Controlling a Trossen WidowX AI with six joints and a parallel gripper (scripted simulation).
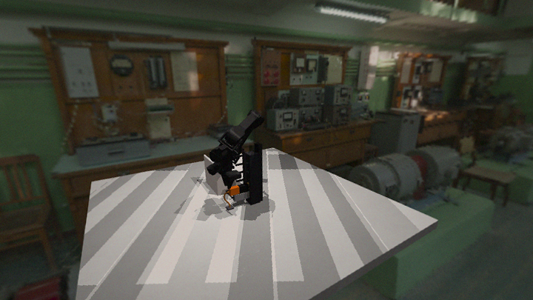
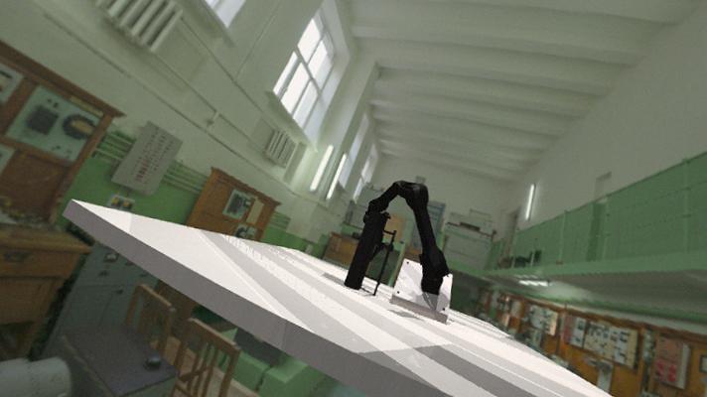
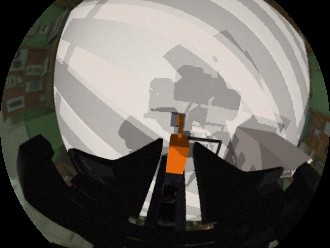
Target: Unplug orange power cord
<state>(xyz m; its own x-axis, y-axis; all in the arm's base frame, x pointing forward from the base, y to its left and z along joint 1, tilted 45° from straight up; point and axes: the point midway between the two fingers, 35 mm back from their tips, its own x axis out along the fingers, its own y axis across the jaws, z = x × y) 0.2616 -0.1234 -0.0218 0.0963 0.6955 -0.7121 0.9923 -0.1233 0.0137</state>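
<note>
Now: the orange plug 50 mm to the left of my gripper tip and 20 mm below it.
</note>
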